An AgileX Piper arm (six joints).
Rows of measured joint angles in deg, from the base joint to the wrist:
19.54 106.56 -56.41 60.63 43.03 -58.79
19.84 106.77 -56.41 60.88 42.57 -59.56
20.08 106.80 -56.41 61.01 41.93 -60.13
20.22 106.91 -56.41 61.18 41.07 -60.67
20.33 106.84 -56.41 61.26 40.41 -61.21
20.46 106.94 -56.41 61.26 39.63 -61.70
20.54 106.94 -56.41 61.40 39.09 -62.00
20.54 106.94 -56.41 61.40 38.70 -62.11
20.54 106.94 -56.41 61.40 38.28 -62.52
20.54 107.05 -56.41 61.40 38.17 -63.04
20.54 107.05 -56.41 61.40 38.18 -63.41
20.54 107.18 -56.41 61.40 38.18 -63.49
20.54 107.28 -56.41 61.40 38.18 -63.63
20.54 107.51 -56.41 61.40 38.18 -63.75
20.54 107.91 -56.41 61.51 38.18 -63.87
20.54 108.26 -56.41 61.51 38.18 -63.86
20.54 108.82 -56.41 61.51 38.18 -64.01
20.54 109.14 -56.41 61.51 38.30 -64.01
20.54 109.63 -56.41 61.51 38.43 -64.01
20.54 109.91 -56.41 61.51 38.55 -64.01
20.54 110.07 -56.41 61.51 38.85 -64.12
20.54 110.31 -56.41 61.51 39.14 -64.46
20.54 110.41 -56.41 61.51 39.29 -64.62
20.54 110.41 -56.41 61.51 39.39 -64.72
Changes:
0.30 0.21 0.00 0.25 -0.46 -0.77
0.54 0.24 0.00 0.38 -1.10 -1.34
0.68 0.35 0.00 0.55 -1.96 -1.88
0.79 0.28 0.00 0.63 -2.62 -2.42
0.92 0.38 0.00 0.63 -3.40 -2.91
1.00 0.38 0.00 0.77 -3.94 -3.21
1.00 0.38 0.00 0.77 -4.33 -3.32
1.00 0.38 0.00 0.77 -4.75 -3.73
1.00 0.49 0.00 0.77 -4.86 -4.25
1.00 0.49 0.00 0.77 -4.85 -4.62
1.00 0.62 0.00 0.77 -4.85 -4.70
1.00 0.72 0.00 0.77 -4.85 -4.84
1.00 0.95 0.00 0.77 -4.85 -4.96
1.00 1.35 0.00 0.88 -4.85 -5.08
1.00 1.70 0.00 0.88 -4.85 -5.07
1.00 2.26 0.00 0.88 -4.85 -5.22
1.00 2.58 0.00 0.88 -4.73 -5.22
1.00 3.07 0.00 0.88 -4.60 -5.22
1.00 3.35 0.00 0.88 -4.48 -5.22
1.00 3.51 0.00 0.88 -4.18 -5.33
1.00 3.75 0.00 0.88 -3.89 -5.67
1.00 3.85 0.00 0.88 -3.74 -5.83
1.00 3.85 0.00 0.88 -3.64 -5.93

